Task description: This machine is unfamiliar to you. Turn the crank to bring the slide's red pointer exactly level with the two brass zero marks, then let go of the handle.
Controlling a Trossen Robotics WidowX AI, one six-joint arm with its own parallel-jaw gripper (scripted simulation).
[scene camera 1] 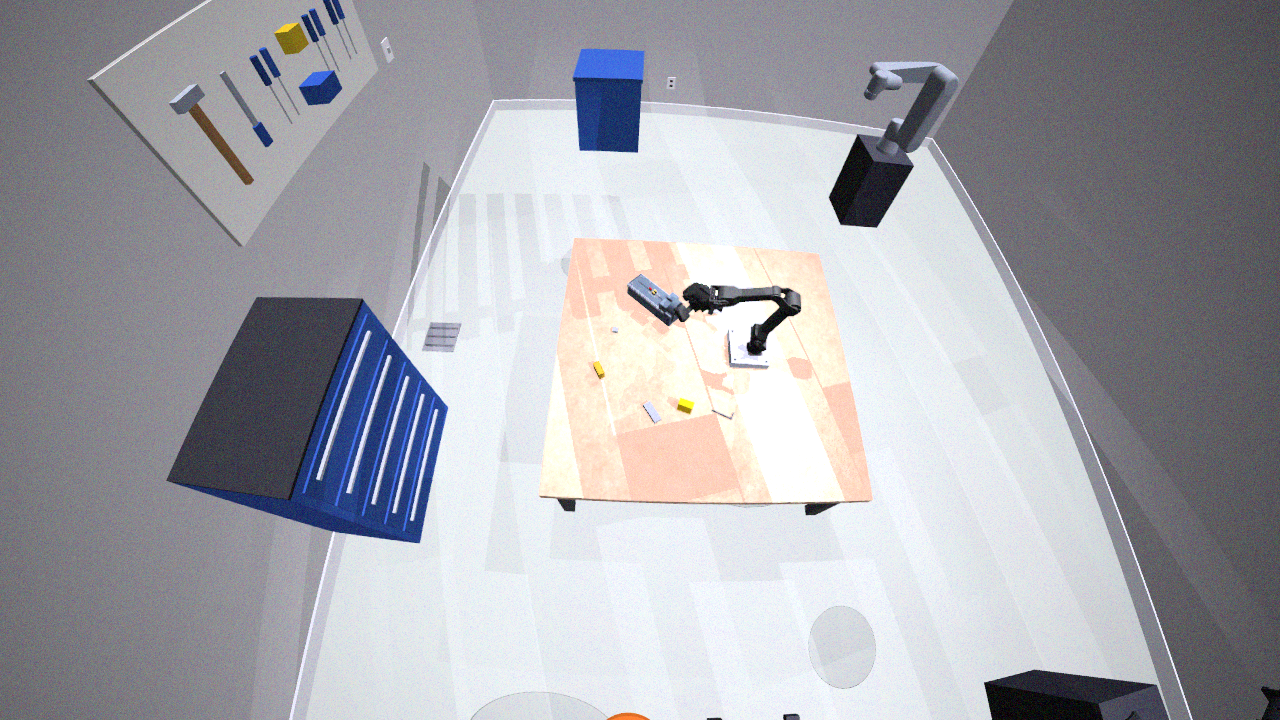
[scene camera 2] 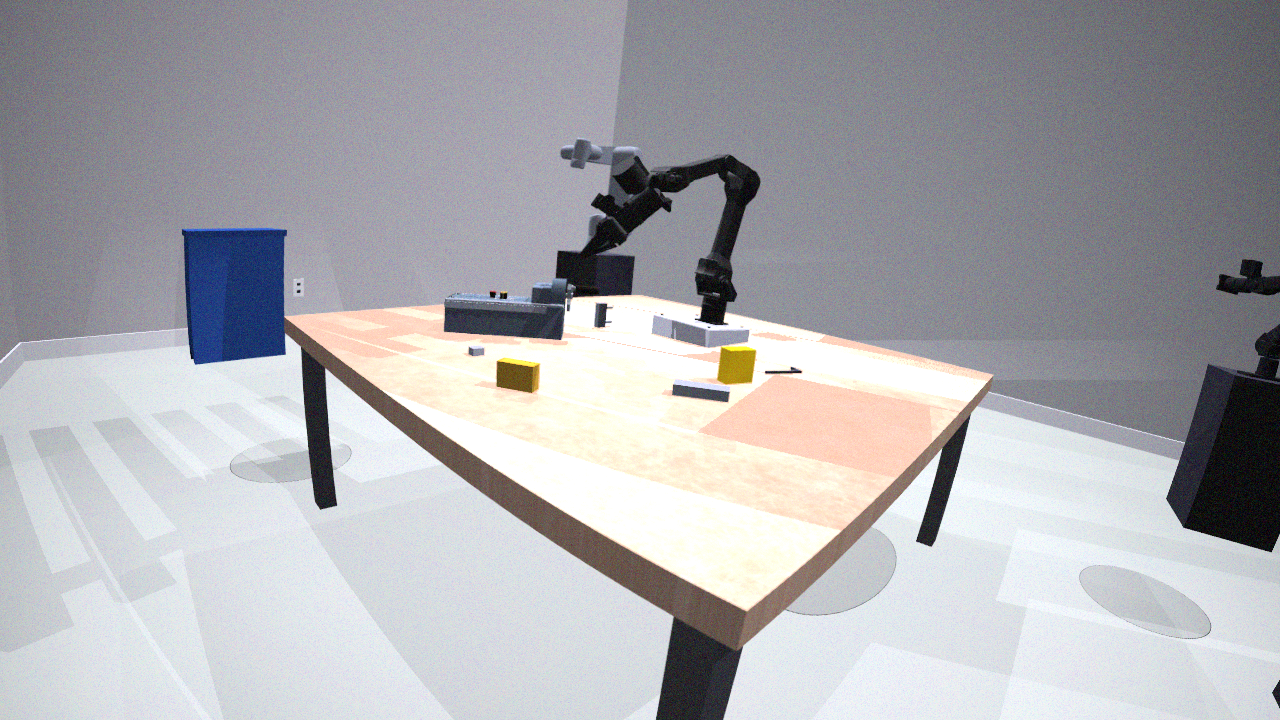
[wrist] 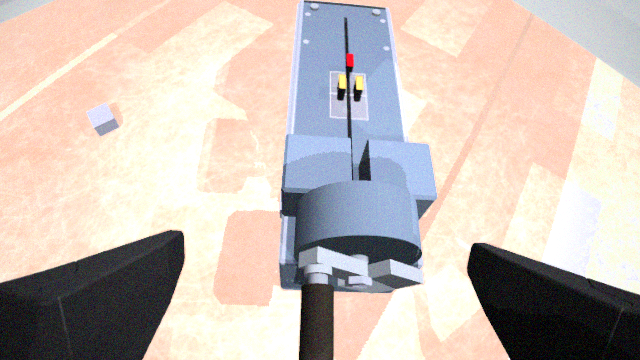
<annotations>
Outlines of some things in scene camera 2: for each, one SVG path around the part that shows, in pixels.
My gripper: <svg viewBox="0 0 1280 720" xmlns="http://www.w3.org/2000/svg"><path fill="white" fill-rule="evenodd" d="M646 216L630 199L619 206L614 203L615 197L609 194L604 196L599 192L591 205L608 216L596 224L595 235L585 248L581 250L580 257L584 259L617 247L615 245L616 242L618 245L621 245L627 240L627 235L633 229L644 223L647 219Z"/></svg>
A grey bar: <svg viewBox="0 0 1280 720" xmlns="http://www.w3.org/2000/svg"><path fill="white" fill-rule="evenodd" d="M673 383L673 396L729 402L731 389L729 386L675 379Z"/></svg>
</annotations>
